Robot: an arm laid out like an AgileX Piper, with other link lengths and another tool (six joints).
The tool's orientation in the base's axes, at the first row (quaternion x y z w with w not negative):
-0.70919 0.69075 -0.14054 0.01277
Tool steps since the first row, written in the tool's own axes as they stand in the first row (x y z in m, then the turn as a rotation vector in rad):
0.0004 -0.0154 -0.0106 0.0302 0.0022 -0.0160
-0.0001 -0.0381 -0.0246 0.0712 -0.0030 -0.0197
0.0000 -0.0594 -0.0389 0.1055 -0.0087 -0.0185
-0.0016 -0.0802 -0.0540 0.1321 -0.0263 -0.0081
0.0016 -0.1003 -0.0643 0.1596 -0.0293 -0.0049
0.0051 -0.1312 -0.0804 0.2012 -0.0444 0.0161
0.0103 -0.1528 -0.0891 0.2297 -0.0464 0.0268
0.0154 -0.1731 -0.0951 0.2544 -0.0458 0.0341
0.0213 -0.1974 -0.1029 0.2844 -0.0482 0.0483
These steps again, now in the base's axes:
0.0127 0.0022 0.0135 -0.0054 -0.0270 0.0204
0.0319 0.0062 0.0317 -0.0009 -0.0664 0.0325
0.0495 0.0095 0.0500 0.0051 -0.1001 0.0388
0.0666 0.0147 0.0686 0.0247 -0.1273 0.0374
0.0840 0.0143 0.0833 0.0285 -0.1547 0.0399
0.1107 0.0151 0.1060 0.0481 -0.1987 0.0305
0.1299 0.0125 0.1199 0.0525 -0.2285 0.0259
0.1484 0.0095 0.1309 0.0537 -0.2541 0.0232
0.1705 0.0061 0.1446 0.0593 -0.2860 0.0155

